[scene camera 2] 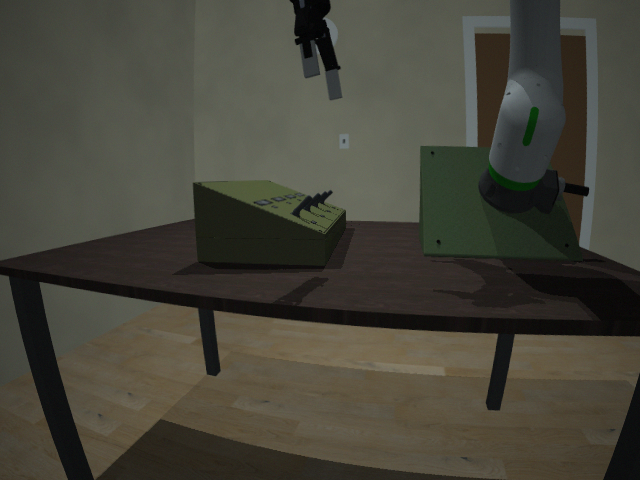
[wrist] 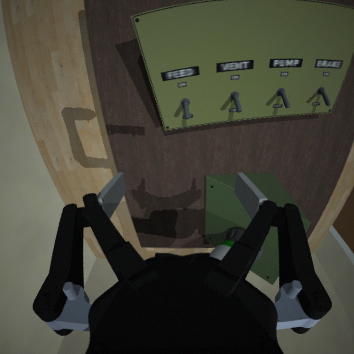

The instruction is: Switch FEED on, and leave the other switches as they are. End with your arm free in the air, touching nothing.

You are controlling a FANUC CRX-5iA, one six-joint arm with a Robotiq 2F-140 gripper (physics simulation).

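Places are measured from the arm's base along level axes (x back, y right, z up), in centimetres.
Where they show: gripper, fingertip midpoint: [scene camera 2: 325,88] [wrist: 179,182]; arm's base, link origin: [scene camera 2: 508,189].
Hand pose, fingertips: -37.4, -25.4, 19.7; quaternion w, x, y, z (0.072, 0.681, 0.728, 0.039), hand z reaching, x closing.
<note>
Things, the pixels of their top centre, and the offset from my fingertips, as dx, dy, dz. Level surfaces: height alone.
- FEED lever, top centre: [scene camera 2: 302,195] [wrist: 185,111] -5.1, +0.1, -21.0
- VENT lever, top centre: [scene camera 2: 312,192] [wrist: 239,103] -8.0, +11.8, -21.0
- PUMP lever, top centre: [wrist: 288,99] -10.8, +23.5, -21.0
- BRAKE lever, top centre: [wrist: 330,98] -13.6, +35.1, -21.0
- dark table, surface height: dz -33.7
The olive switch panel [scene camera 2: 258,237] [wrist: 230,35] stands on the table, its sloped face carrying switches labelled FEED, VENT, PUMP and BRAKE. The FEED lever [scene camera 2: 301,207] [wrist: 186,109] is nearest the scene camera and leftmost in the wrist view. In the scene view it leans towards the low front edge, like the other levers. The VENT lever [wrist: 237,102], PUMP lever [wrist: 284,98] and BRAKE lever [wrist: 324,97] stand beside it in a row. My gripper [scene camera 2: 322,86] [wrist: 179,182] is open and empty, in the air well above the panel, touching nothing.
A green slanted block [scene camera 2: 454,206] [wrist: 220,200] stands on the dark table [scene camera 2: 382,279] [wrist: 165,155], at the right in the scene view. Part of the white arm [scene camera 2: 527,129] passes in front of it. Behind are a wall and a brown door [scene camera 2: 491,82].
</note>
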